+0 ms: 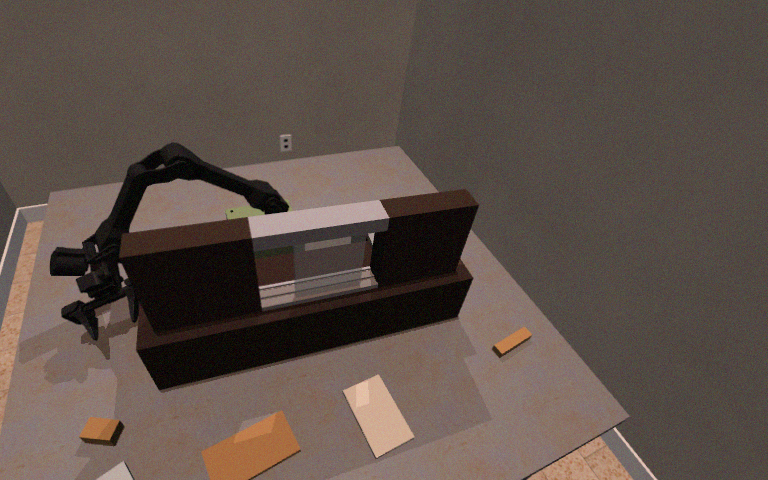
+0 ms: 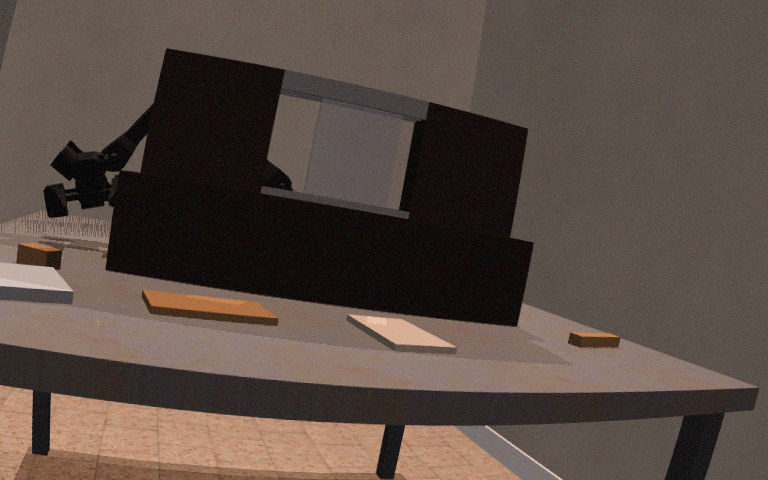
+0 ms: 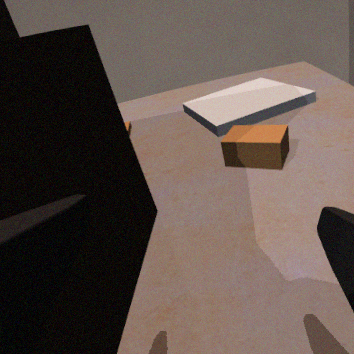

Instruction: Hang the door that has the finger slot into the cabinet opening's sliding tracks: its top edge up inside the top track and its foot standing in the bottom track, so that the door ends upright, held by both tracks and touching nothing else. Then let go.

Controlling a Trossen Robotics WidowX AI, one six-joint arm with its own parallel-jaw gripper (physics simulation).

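Places are measured from the arm's base along level axes (x ahead, y left, z up), in millimetres.
Pixels of known places: gripper, fingertip midpoint: point(image 1: 114, 330) point(image 2: 87, 206) point(image 3: 205, 213).
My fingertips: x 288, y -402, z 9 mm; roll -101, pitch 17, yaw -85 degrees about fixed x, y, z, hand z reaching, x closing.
Note:
Behind a point stands the place of what it marks.
The dark cabinet point(image 1: 198, 277) point(image 2: 311, 254) {y 6, x 412, z -2 mm} point(image 3: 65, 125) {y -334, x 335, z 38 mm} has a pale top track point(image 1: 317, 217) {y 35, x 350, z 299 mm} point(image 2: 356, 93) {y 39, x 381, z 283 mm} and a bottom track point(image 1: 277, 297) {y -55, x 356, z 92 mm} point(image 2: 339, 204) {y 46, x 382, z 88 mm} across its opening. A grey panel point(image 1: 331, 259) {y 61, x 371, z 196 mm} point(image 2: 353, 152) {y 56, x 371, z 181 mm} stands upright in the opening. Flat on the table lie a white panel point(image 1: 117, 472) {y -404, x 564, z -65 mm} point(image 2: 33, 283) {y -390, x 673, z -65 mm} point(image 3: 250, 100) {y -449, x 620, z -65 mm}, an orange panel point(image 1: 254, 450) {y -158, x 600, z -71 mm} point(image 2: 209, 308) {y -162, x 626, z -71 mm} and a cream panel point(image 1: 379, 416) {y 108, x 614, z -71 mm} point(image 2: 402, 333) {y 105, x 625, z -71 mm}. I cannot tell which has the finger slot. My gripper point(image 1: 114, 328) {y -402, x 288, z 8 mm} point(image 3: 205, 213) {y -402, x 288, z 8 mm} is open and empty beside the cabinet's left end, above the table.
An orange block point(image 1: 100, 430) {y -435, x 479, z -51 mm} point(image 2: 38, 255) {y -432, x 498, z -60 mm} point(image 3: 255, 150) {y -434, x 453, z -60 mm} lies near the white panel. Another orange block point(image 1: 512, 341) {y 514, x 546, z -61 mm} point(image 2: 594, 340) {y 502, x 562, z -68 mm} lies near the right table edge. A green object point(image 1: 243, 212) {y -83, x -68, z -1 mm} shows behind the cabinet. The cabinet's end stands close to one finger.

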